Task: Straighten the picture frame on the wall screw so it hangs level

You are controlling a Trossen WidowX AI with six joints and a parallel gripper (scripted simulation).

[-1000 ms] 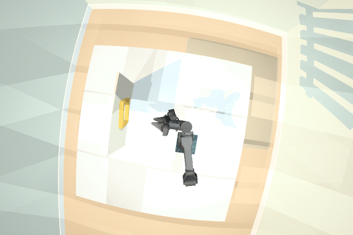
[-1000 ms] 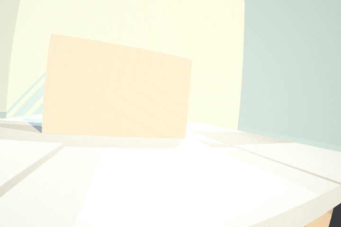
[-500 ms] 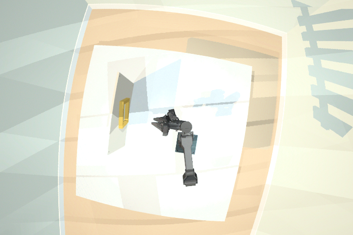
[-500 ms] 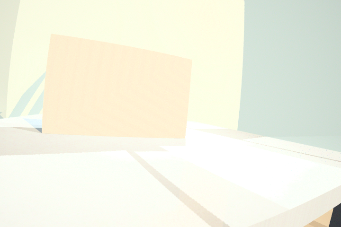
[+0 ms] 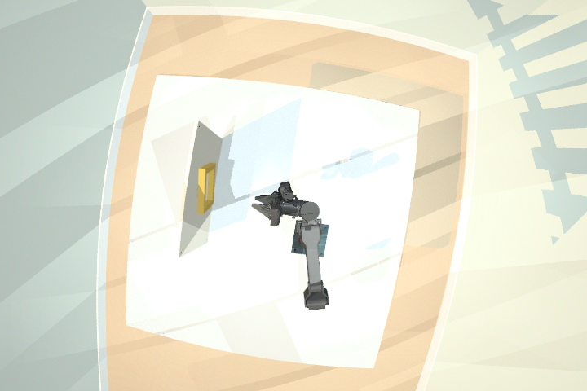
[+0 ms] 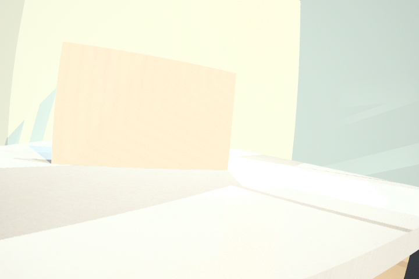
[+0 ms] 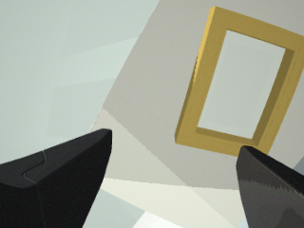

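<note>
Now: the picture frame 210 mm ahead of my gripper tip, 90 mm below it and 10 mm to the left of it. Round my gripper tip: grey wall panel (220 mm ahead, 100 mm below, 30 mm to the left).
</note>
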